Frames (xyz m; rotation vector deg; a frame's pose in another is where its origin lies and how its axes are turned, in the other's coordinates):
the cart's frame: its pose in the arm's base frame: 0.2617 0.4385 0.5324 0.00 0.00 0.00
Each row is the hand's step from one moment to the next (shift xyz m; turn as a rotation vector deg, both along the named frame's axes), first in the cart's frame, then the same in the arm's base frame.
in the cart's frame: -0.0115 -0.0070 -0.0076 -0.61 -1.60 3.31
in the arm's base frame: -0.0115 -0.0070 -0.0076 -0.61 -1.60 3.31
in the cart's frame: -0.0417 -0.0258 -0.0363 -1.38 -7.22 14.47
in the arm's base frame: -0.0417 -0.0258 -0.0363 -1.38 -7.22 14.47
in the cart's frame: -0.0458 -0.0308 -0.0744 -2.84 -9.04 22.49
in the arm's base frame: -0.0458 -0.0308 -0.0744 -2.84 -9.04 22.49
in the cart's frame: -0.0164 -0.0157 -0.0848 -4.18 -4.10 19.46
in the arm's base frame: -0.0164 -0.0157 -0.0848 -4.18 -4.10 19.46
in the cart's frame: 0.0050 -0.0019 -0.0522 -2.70 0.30 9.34
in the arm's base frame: 0.0050 -0.0019 -0.0522 -2.70 0.30 9.34
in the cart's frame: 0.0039 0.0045 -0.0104 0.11 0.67 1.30
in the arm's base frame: 0.0039 0.0045 -0.0104 0.11 0.67 1.30
